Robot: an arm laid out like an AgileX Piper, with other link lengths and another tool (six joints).
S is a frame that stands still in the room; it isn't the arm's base.
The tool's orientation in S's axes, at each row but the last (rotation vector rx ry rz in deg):
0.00, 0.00, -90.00
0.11, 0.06, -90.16
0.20, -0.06, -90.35
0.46, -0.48, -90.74
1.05, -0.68, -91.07
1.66, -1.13, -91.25
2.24, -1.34, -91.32
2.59, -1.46, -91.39
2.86, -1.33, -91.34
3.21, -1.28, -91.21
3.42, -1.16, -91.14
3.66, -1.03, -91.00
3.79, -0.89, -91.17
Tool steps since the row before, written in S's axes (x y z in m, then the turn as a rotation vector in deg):
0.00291, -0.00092, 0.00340, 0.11, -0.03, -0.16
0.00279, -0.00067, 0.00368, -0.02, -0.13, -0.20
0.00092, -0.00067, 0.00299, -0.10, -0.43, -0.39
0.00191, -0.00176, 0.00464, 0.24, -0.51, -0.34
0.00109, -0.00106, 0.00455, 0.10, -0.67, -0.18
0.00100, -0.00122, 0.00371, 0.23, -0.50, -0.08
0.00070, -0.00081, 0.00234, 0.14, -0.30, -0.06
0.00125, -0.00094, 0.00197, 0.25, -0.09, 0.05
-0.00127, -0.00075, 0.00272, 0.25, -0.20, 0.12
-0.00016, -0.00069, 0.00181, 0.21, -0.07, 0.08
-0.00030, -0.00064, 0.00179, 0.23, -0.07, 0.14
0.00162, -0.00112, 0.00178, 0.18, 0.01, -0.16
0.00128, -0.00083, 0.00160, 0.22, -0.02, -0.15
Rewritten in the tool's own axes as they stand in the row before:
0.00092, 0.00291, 0.00340, 0.03, 0.11, -0.16
0.00066, 0.00279, 0.00368, 0.13, -0.02, -0.20
0.00066, 0.00093, 0.00299, 0.43, -0.10, -0.39
0.00174, 0.00198, 0.00462, 0.51, 0.24, -0.34
0.00102, 0.00120, 0.00453, 0.67, 0.11, -0.18
0.00117, 0.00114, 0.00368, 0.50, 0.24, -0.08
0.00077, 0.00081, 0.00232, 0.30, 0.14, -0.06
0.00088, 0.00136, 0.00192, 0.08, 0.25, 0.04
0.00073, -0.00112, 0.00279, 0.19, 0.26, 0.11
0.00065, -0.00005, 0.00183, 0.06, 0.22, 0.07
0.00060, -0.00020, 0.00182, 0.06, 0.24, 0.13
0.00104, 0.00173, 0.00172, -0.01, 0.17, -0.17
0.00075, 0.00138, 0.00156, 0.02, 0.21, -0.16

